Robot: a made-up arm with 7 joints.
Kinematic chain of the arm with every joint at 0, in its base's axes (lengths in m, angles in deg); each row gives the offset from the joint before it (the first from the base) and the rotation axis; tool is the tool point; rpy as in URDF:
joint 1: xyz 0 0 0.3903 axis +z
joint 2: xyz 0 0 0 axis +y
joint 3: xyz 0 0 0.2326 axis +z
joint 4: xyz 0.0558 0 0 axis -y
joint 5: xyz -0.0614 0 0.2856 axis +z
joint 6: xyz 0 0 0 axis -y
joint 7: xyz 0.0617 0 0 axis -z
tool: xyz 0 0 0 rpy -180 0 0
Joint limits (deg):
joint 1: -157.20..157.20
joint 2: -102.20..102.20
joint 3: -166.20..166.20
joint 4: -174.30..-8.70
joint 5: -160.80..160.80
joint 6: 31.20..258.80
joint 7: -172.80..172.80
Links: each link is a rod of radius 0.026 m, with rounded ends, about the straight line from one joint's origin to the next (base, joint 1, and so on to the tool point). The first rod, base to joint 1, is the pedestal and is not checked.
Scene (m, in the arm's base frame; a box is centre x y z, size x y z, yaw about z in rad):
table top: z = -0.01
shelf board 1: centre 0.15 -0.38 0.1 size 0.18 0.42 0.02 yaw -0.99
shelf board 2: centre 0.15 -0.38 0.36 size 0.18 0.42 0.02 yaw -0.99
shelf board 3: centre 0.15 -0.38 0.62 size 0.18 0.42 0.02 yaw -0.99
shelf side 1: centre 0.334 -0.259 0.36 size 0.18 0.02 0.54 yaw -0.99
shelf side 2: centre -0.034 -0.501 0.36 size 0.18 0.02 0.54 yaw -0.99
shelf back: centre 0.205 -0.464 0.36 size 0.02 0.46 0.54 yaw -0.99
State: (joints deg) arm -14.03 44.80 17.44 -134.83 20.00 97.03 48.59
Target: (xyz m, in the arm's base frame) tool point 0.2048 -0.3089 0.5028
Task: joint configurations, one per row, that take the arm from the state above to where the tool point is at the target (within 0.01 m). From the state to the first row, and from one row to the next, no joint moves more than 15 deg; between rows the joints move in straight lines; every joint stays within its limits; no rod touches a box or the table.
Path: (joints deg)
1: -11.83 31.65 9.34 -140.47 26.86 88.23 56.30
2: -9.63 18.50 1.25 -146.10 33.73 79.44 64.01
3: -7.43 5.35 -6.85 -151.74 40.59 70.64 71.72
4: -5.23 -7.81 -14.95 -157.38 47.46 61.84 79.43
5: -3.03 -20.96 -23.04 -163.01 54.32 53.05 87.14
6: -0.83 -34.11 -31.14 -168.65 61.19 44.25 94.85
7: 1.37 -47.26 -39.24 -174.29 68.05 35.45 102.56
8: -7.64 -38.64 -33.78 -164.65 58.60 48.35 91.77
9: -16.64 -30.02 -28.33 -155.02 49.15 61.24 80.97
10: -25.65 -21.40 -22.88 -145.39 39.70 74.13 70.18
11: -34.66 -12.78 -17.43 -135.76 30.25 87.02 59.38
12: -43.66 -4.16 -11.98 -126.13 20.80 99.92 48.59

